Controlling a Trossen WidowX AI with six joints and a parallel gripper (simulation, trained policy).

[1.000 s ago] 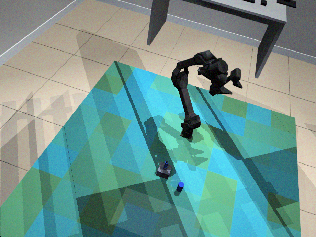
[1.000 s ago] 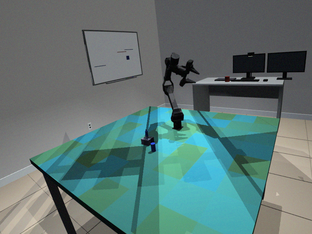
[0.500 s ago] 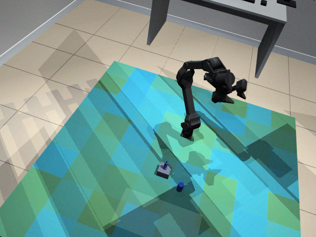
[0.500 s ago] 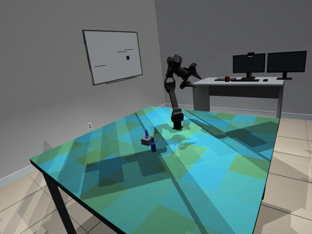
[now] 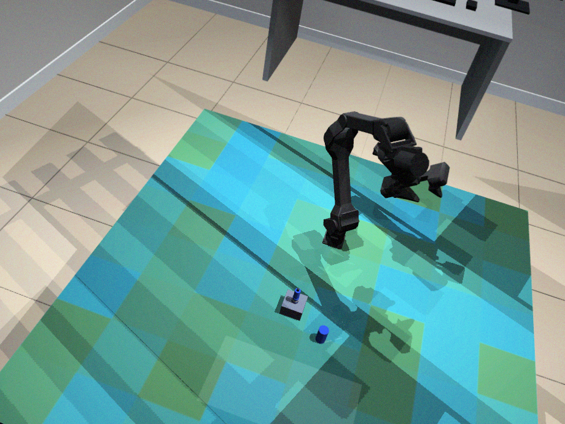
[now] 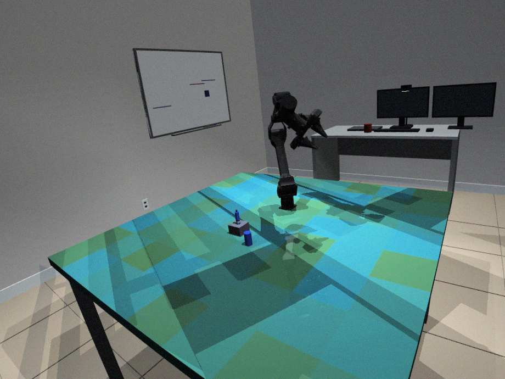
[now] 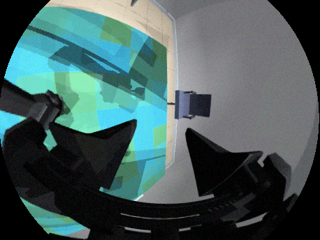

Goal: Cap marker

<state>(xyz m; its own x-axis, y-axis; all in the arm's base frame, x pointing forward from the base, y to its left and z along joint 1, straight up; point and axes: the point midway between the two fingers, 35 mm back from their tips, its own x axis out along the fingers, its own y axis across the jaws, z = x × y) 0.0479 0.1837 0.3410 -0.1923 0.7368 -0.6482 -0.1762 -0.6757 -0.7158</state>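
The blue cap is 33 cm ahead of my gripper tip, 16 cm to the right of it and 29 cm below it. Also, from my gripper tip: grey holder block (26 cm ahead, 26 cm to the right, 30 cm below).
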